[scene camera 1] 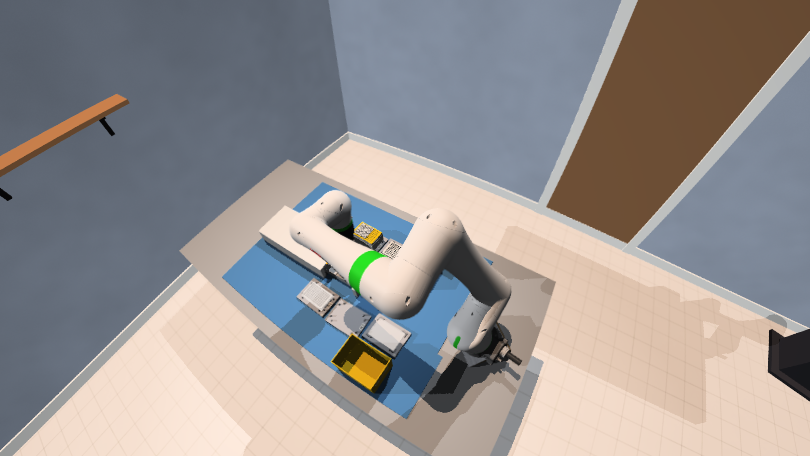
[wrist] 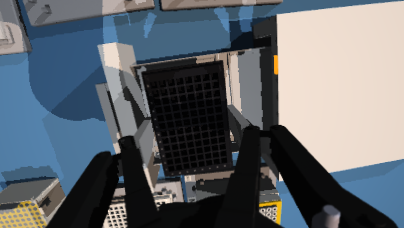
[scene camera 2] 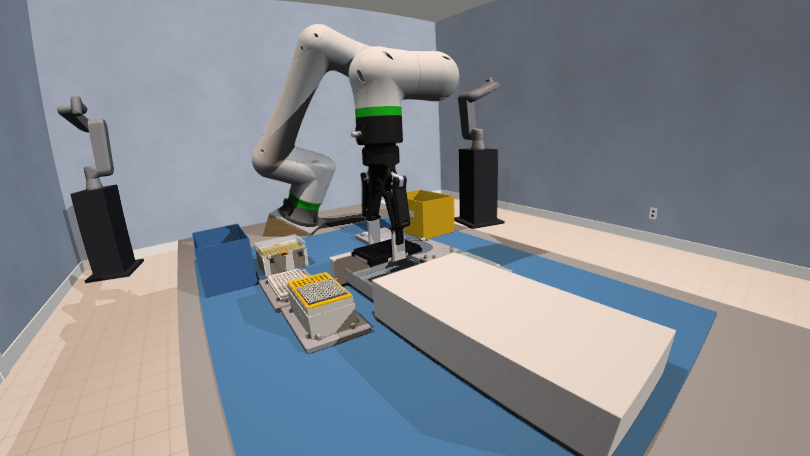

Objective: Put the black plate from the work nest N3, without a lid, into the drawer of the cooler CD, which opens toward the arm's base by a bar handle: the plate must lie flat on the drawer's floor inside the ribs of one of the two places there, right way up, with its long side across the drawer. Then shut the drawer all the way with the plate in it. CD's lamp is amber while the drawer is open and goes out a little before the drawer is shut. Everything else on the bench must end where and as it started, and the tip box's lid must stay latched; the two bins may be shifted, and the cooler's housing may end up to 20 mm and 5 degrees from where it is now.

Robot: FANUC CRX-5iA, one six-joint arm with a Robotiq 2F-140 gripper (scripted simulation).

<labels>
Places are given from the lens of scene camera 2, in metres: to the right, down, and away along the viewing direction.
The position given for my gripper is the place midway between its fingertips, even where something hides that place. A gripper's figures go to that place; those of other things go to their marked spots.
my gripper [scene camera 2: 386, 253]: -0.04, 0.06, 0.74
cooler CD [scene camera 2: 577, 370]: 0.19, 0.16, 0.34
black plate [scene camera 2: 378, 253]: -0.05, 0.05, 0.71
yellow bin [scene camera 2: 428, 219]: 0.07, -0.03, 1.07
The marked spots on the cooler CD and the black plate are 0.46 m apart.
</labels>
